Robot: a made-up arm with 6 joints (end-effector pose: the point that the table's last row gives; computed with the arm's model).
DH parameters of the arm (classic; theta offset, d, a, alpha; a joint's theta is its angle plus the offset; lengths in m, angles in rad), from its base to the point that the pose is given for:
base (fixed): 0 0.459 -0.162 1.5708
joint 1: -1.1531 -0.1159 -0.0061 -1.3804
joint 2: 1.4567 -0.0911 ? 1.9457
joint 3: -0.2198 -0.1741 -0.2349 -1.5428
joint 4: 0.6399 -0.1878 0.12 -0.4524
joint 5: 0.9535 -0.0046 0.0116 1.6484
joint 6: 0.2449 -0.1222 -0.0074 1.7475
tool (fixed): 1.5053 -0.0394 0 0
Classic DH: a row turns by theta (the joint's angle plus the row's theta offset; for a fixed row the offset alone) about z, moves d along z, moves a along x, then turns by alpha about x.
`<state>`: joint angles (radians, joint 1 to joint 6).
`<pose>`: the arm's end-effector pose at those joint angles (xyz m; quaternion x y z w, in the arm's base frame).
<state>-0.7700 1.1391 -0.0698 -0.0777 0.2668 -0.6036</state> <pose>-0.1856 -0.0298 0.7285 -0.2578 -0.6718 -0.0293 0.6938</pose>
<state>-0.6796 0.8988 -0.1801 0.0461 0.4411 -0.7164</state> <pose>-0.1670 0.0378 0.7159 -0.2506 -0.7087 -0.0924 0.6530</pose>
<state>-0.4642 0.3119 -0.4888 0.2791 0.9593 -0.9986</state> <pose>-0.1186 0.2066 0.6441 -0.1903 -0.7283 -0.2240 0.6191</pose>
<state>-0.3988 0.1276 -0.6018 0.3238 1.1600 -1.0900</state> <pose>-0.1015 0.2570 0.6089 -0.1706 -0.7087 -0.2569 0.6345</pose>
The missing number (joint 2, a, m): 0.4105
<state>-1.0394 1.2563 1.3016 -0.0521 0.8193 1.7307</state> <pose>-0.0760 0.1583 1.0605 0.5469 -0.1680 -0.1949 0.7966</pose>
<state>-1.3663 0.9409 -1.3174 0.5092 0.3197 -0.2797</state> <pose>0.1863 0.1560 0.3984 0.3877 -0.6300 -0.1300 0.6602</pose>
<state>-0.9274 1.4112 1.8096 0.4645 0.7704 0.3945</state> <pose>-0.0682 0.0746 1.1064 -0.2297 0.0082 -0.4434 0.8663</pose>
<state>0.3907 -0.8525 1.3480 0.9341 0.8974 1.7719</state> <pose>-0.0802 0.6560 0.1805 -0.3395 -0.7865 0.2615 0.4448</pose>
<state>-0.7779 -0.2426 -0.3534 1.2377 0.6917 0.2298</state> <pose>-0.1034 0.3023 0.5667 0.1493 -0.4435 -0.0380 0.8829</pose>
